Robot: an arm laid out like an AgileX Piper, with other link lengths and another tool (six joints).
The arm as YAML. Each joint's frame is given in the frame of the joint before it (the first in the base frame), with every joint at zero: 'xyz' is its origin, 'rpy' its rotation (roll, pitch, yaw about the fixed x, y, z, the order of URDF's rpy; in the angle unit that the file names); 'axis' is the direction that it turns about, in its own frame. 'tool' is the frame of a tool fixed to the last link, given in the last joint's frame.
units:
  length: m
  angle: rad
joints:
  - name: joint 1
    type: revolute
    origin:
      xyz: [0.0, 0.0, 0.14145]
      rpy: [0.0, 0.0, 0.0]
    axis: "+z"
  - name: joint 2
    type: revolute
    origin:
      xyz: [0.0, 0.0, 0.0]
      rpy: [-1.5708, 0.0, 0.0]
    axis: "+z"
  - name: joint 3
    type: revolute
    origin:
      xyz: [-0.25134, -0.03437, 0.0]
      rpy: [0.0, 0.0, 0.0]
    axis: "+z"
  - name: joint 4
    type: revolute
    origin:
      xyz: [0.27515, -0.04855, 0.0]
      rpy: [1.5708, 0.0, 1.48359]
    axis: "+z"
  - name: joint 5
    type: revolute
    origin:
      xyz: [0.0, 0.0, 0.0]
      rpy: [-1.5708, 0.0, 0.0]
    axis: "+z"
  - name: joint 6
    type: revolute
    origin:
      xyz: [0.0, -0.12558, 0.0]
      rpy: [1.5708, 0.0, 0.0]
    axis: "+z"
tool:
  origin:
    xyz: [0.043, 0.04, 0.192]
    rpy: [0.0, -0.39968, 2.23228]
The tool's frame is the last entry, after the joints.
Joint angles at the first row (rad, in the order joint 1, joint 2, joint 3, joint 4, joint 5, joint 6):
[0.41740 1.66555 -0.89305 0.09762 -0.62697 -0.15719]
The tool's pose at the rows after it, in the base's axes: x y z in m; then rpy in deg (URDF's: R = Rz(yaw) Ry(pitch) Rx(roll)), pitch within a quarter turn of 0, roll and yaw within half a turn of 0:
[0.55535 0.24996 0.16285 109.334 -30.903 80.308]
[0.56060 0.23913 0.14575 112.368 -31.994 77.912]
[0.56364 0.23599 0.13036 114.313 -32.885 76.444]
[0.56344 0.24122 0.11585 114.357 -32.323 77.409]
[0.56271 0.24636 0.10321 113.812 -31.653 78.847]
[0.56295 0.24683 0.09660 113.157 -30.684 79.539]
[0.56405 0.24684 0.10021 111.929 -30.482 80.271]
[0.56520 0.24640 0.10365 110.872 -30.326 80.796]
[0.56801 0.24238 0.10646 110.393 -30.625 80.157]
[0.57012 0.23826 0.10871 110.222 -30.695 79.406]
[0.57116 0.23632 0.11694 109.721 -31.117 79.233]
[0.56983 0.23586 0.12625 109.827 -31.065 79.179]
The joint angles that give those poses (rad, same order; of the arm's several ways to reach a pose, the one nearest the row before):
[0.37623 1.69016 -0.90551 0.05313 -0.63621 -0.07768]
[0.34147 1.72220 -0.90551 0.01343 -0.63825 -0.00759]
[0.32887 1.76095 -0.90554 0.00004 -0.66077 0.03089]
[0.32975 1.80317 -0.90683 -0.02398 -0.69603 0.03958]
[0.32972 1.84374 -0.90686 -0.05018 -0.73761 0.04197]
[0.32971 1.86235 -0.90683 -0.05493 -0.75577 0.02470]
[0.32972 1.86314 -0.90683 -0.05492 -0.77053 0.01197]
[0.32971 1.86315 -0.90685 -0.05269 -0.78281 0.00001]
[0.32971 1.86314 -0.90685 -0.03080 -0.79122 -0.01327]
[0.32973 1.85860 -0.90682 -0.01027 -0.78936 -0.02676]
[0.32974 1.84232 -0.90682 0.00003 -0.78322 -0.03079]
[0.32971 1.81020 -0.90768 -0.00002 -0.74842 -0.03076]

